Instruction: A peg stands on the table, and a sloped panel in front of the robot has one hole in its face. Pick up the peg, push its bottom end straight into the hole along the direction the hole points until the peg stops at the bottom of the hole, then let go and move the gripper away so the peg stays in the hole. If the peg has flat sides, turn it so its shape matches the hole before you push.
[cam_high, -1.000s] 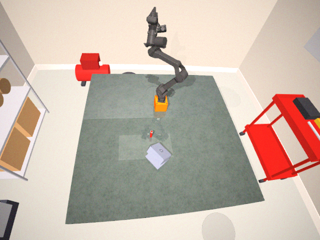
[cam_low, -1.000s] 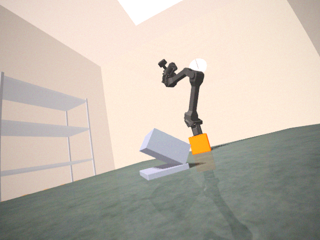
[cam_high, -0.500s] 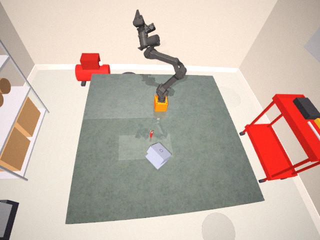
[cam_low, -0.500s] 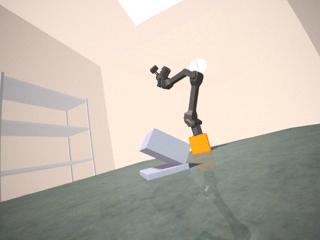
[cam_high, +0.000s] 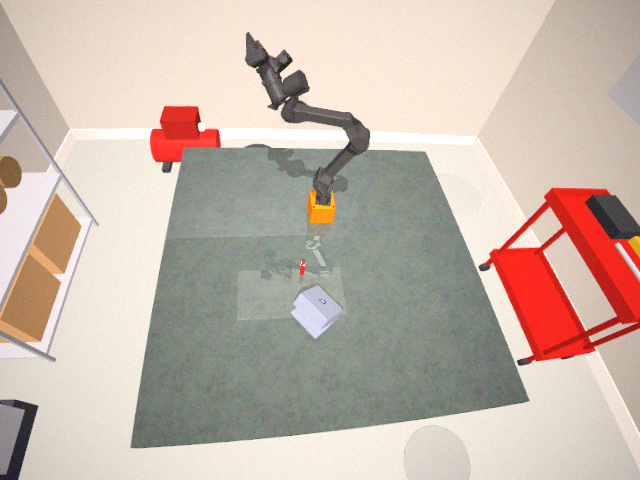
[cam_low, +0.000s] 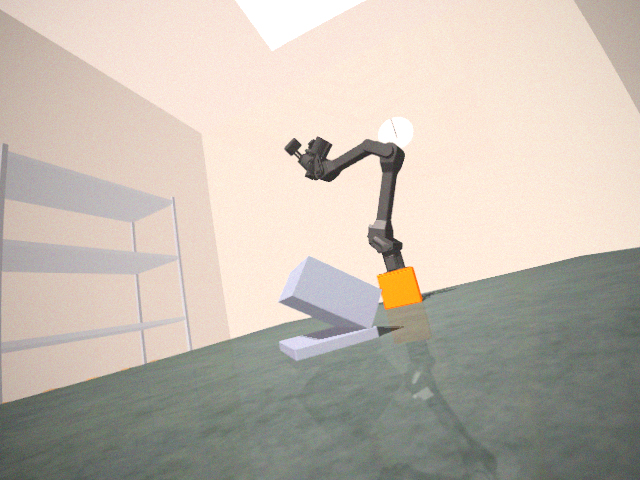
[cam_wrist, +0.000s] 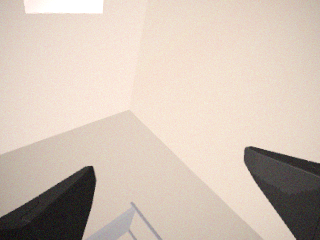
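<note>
Right now my gripper tip is 610 mm above the red peg, 420 mm short of it and 250 mm to the right of it. The rest, counted from my gripper tip: grey sloped panel 600 mm below, 580 mm ahead, 320 mm to the left.
</note>
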